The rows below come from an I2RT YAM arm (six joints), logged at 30 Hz.
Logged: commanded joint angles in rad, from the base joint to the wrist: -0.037 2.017 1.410 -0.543 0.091 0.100; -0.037 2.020 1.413 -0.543 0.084 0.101; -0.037 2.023 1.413 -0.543 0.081 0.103; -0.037 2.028 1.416 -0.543 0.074 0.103; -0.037 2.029 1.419 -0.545 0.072 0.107; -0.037 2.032 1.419 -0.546 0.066 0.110; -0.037 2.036 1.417 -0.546 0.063 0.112; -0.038 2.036 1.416 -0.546 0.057 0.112; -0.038 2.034 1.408 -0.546 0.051 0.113; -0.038 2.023 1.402 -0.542 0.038 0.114; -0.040 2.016 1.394 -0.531 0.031 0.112; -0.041 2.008 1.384 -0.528 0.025 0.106; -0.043 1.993 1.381 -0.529 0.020 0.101; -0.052 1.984 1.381 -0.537 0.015 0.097; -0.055 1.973 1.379 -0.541 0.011 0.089; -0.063 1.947 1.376 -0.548 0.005 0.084; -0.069 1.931 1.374 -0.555 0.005 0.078; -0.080 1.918 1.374 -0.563 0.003 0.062
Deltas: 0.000 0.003 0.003 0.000 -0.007 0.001; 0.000 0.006 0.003 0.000 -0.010 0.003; 0.000 0.011 0.006 0.000 -0.017 0.003; 0.000 0.012 0.009 -0.002 -0.019 0.007; 0.000 0.015 0.009 -0.003 -0.025 0.010; 0.000 0.019 0.007 -0.003 -0.028 0.012; -0.001 0.019 0.006 -0.003 -0.034 0.012; -0.001 0.017 -0.002 -0.003 -0.040 0.013; -0.001 0.006 -0.008 0.001 -0.053 0.014; -0.003 -0.001 -0.016 0.012 -0.060 0.012; -0.004 -0.009 -0.026 0.015 -0.066 0.006; -0.006 -0.024 -0.029 0.014 -0.071 0.001; -0.015 -0.033 -0.029 0.006 -0.076 -0.003; -0.018 -0.044 -0.031 0.002 -0.080 -0.011; -0.026 -0.070 -0.034 -0.005 -0.086 -0.016; -0.032 -0.086 -0.036 -0.012 -0.086 -0.022; -0.043 -0.099 -0.036 -0.020 -0.088 -0.038
